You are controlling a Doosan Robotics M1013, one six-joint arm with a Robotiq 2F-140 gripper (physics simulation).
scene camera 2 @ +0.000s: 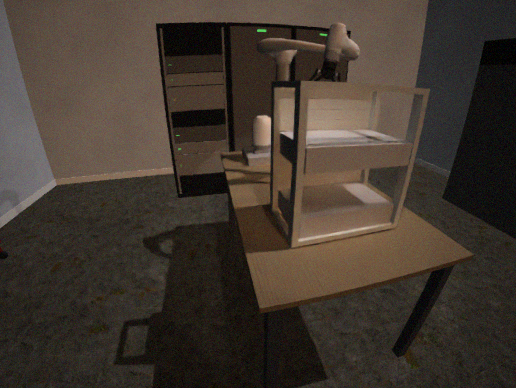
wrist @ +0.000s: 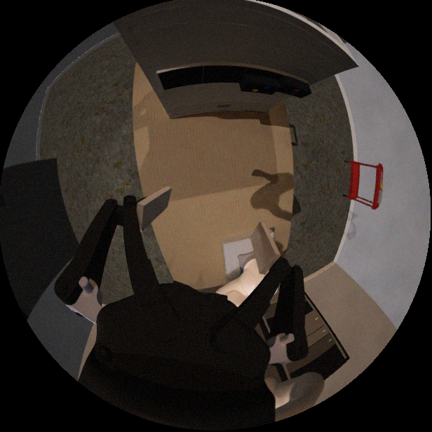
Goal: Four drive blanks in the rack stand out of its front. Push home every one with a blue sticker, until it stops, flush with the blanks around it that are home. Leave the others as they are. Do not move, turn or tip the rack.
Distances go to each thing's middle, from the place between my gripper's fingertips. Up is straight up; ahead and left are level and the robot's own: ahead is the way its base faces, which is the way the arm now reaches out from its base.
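Scene:
There is the rack (scene camera 2: 322, 150), and as I measure it from my hand it sits 17 cm to the right of it and 20 cm below it, while also being 46 cm ahead of it.

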